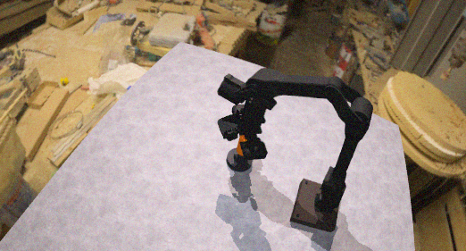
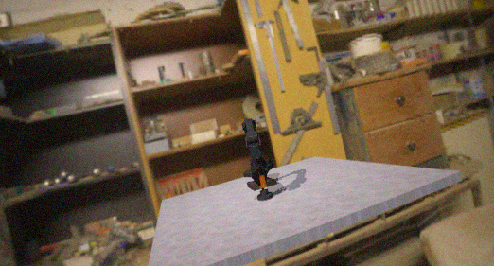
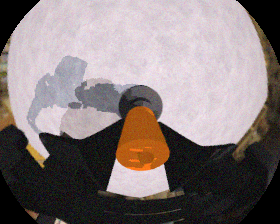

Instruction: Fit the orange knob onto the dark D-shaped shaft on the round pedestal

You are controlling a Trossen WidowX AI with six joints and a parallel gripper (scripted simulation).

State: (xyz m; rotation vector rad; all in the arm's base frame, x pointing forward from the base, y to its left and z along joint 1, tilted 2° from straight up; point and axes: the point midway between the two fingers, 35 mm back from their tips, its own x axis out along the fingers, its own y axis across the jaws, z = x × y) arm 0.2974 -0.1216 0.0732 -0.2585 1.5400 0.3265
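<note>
Now: the round dark pedestal 4 cm below my gripper tip. The rest, counted from my gripper tip: orange knob (2 cm above).
</note>
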